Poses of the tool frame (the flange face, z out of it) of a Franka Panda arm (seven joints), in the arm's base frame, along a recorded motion.
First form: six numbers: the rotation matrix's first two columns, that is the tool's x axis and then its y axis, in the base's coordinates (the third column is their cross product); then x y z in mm.
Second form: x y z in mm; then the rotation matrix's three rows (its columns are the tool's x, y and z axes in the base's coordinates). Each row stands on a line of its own. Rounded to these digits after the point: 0 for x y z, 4 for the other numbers.
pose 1, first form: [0.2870, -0.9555, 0.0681, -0.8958, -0.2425, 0.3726, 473, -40, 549]
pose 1, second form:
473, -40, 549
0.2870, -0.8958, -0.3395
-0.9555, -0.2425, -0.1679
0.0681, 0.3726, -0.9255

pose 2, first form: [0.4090, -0.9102, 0.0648, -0.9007, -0.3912, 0.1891, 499, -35, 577]
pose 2, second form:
499, -35, 577
0.4090, -0.9007, -0.1468
-0.9102, -0.3912, -0.1357
0.0648, 0.1891, -0.9798

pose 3, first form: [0.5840, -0.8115, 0.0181, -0.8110, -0.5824, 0.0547, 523, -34, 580]
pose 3, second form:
523, -34, 580
0.5840, -0.8110, -0.0338
-0.8115, -0.5824, -0.0466
0.0181, 0.0547, -0.9982

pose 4, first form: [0.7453, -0.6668, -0.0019, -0.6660, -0.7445, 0.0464, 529, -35, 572]
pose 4, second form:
529, -35, 572
0.7453, -0.6660, -0.0324
-0.6668, -0.7445, -0.0333
-0.0019, 0.0464, -0.9990

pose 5, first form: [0.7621, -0.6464, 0.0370, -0.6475, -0.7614, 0.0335, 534, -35, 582]
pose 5, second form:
534, -35, 582
0.7621, -0.6475, 0.0065
-0.6464, -0.7614, -0.0495
0.0370, 0.0335, -0.9988

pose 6, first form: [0.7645, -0.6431, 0.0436, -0.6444, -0.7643, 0.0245, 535, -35, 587]
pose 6, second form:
535, -35, 587
0.7645, -0.6444, 0.0176
-0.6431, -0.7643, -0.0468
0.0436, 0.0245, -0.9987

